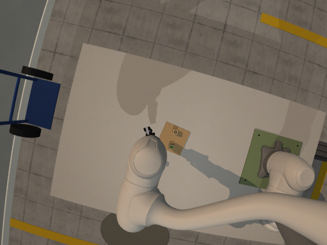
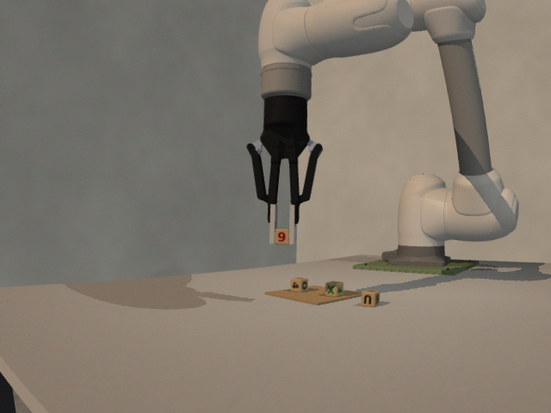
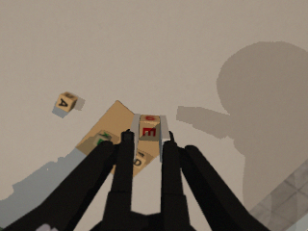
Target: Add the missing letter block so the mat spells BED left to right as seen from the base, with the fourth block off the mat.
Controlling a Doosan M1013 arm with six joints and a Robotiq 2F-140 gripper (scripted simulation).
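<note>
Right now my hand is 110 mm past the tan mat, 20 mm to the right of it and 140 mm above it. From my hand the other things lie so: B block (100 mm behind, 60 mm to the left, 120 mm below); D block (120 mm behind, 20 mm to the right, 120 mm below); E block (20 mm below).
</note>
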